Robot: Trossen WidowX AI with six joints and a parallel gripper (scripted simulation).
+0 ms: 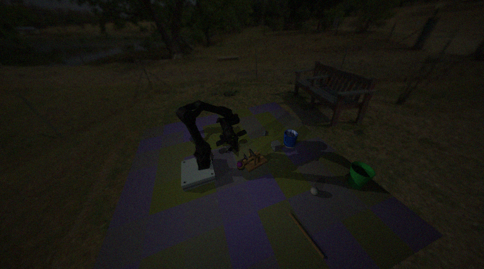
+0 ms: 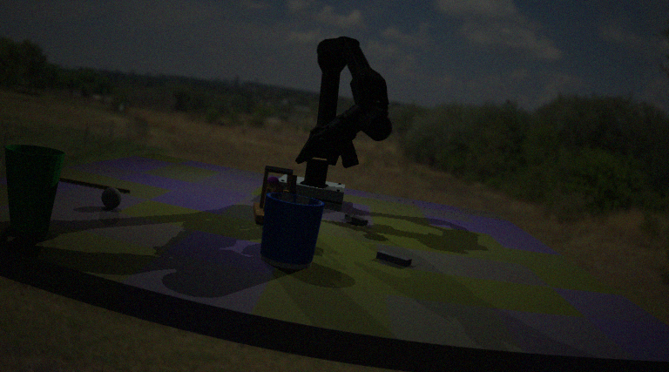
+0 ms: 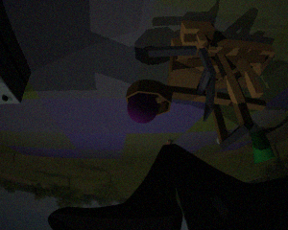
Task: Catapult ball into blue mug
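Right now the purple ball is 60 mm below my gripper tip and 50 mm to the right of it. Also, from my gripper tip: wooden catapult (70 mm below, 60 mm ahead, 10 mm to the right); then blue mug (390 mm ahead, 100 mm to the left, 90 mm below); then grey block (280 mm ahead, 90 mm below, 80 mm to the left).
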